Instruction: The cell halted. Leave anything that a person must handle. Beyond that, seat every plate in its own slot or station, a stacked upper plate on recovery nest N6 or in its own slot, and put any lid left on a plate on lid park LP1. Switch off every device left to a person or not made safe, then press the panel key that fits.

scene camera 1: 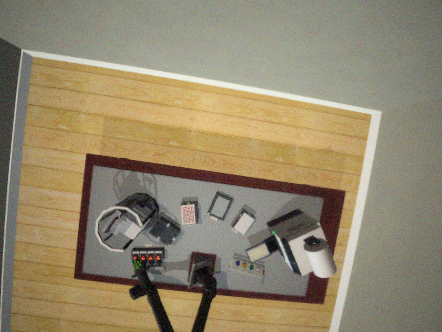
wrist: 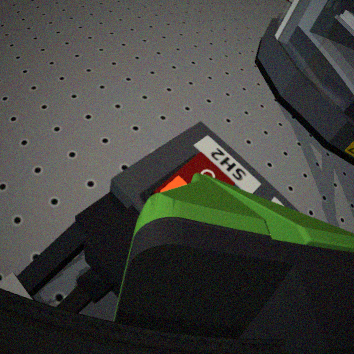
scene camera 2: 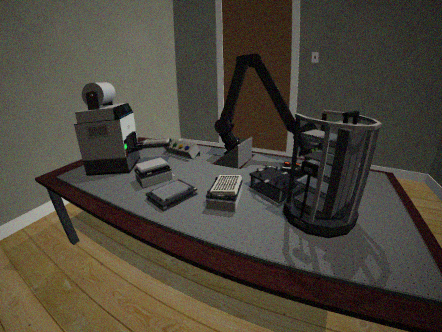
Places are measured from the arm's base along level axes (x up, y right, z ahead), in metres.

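Pixels of known places: gripper, fingertip midpoint: [scene camera 1: 135, 258] [wrist: 196, 187]; arm's base, link origin: [scene camera 1: 199, 273] [scene camera 2: 235, 148].
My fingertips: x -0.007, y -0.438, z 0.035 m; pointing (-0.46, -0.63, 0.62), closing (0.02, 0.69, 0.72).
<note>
For each thing: its top centre in the pictures, then the offset to it from my fingertips. "spot": a spot on its surface instead.
- black switch box, top centre: [scene camera 2: 303, 161] [scene camera 1: 146, 262] dy +0.077, dx -0.002, dz -0.016 m
- red rocker, top centre: [wrist: 198, 182] dy -0.002, dx -0.002, dz +0.004 m
- labelled SH2, surface spot: [wrist: 226, 164] spot: dy -0.008, dx -0.014, dz +0.033 m
- rocker's orange half, surface spot: [wrist: 174, 183] spot: dy -0.008, dx -0.006, dz -0.004 m
- white well plate, top centre: [scene camera 2: 226, 181] [scene camera 1: 188, 214] dy +0.293, dx +0.023, dz +0.358 m
- lidded plate, top centre: [scene camera 2: 151, 163] [scene camera 1: 244, 223] dy +0.661, dx +0.027, dz +0.359 m
- key panel, top centre: [scene camera 2: 180, 141] [scene camera 1: 247, 271] dy +0.748, dx +0.029, dz +0.044 m
- tall plate carousel, top centre: [scene camera 2: 337, 109] [scene camera 1: 117, 230] dy -0.031, dx +0.291, dz +0.305 m
- dark shaker, top centre: [scene camera 2: 274, 172] [scene camera 1: 163, 233] dy +0.160, dx +0.021, dz +0.209 m
- flat dark frame, top centre: [scene camera 2: 170, 189] [scene camera 1: 220, 207] dy +0.492, dx -0.021, dz +0.431 m
My gripper [scene camera 1: 137, 265] [wrist: 196, 187] is shut and holds nothing. Its green fingertips are at the left end of the black switch box [scene camera 1: 148, 251] [wrist: 158, 158], down over the red rocker [wrist: 189, 169] labelled SH2 [wrist: 226, 164]. The rocker's orange half [wrist: 174, 183] shows beside the tip; whether the tip touches it is hidden. Four rockers glow orange-red in the overhead view. A white well plate [scene camera 1: 189, 213] [scene camera 2: 224, 184] sits on a block. A lidded plate [scene camera 1: 243, 222] [scene camera 2: 151, 166] sits on another. The key panel [scene camera 1: 247, 266] [scene camera 2: 180, 148] has coloured buttons.
The tall plate carousel [scene camera 1: 123, 221] [scene camera 2: 331, 171] [wrist: 305, 88] stands close beside the switch box and hides my gripper in the side view. A dark shaker [scene camera 1: 164, 229] [scene camera 2: 269, 178], a flat dark frame [scene camera 1: 220, 205] [scene camera 2: 170, 192] and a boxy device [scene camera 1: 303, 242] [scene camera 2: 105, 143] with its drawer [scene camera 1: 257, 252] out also stand here.
</note>
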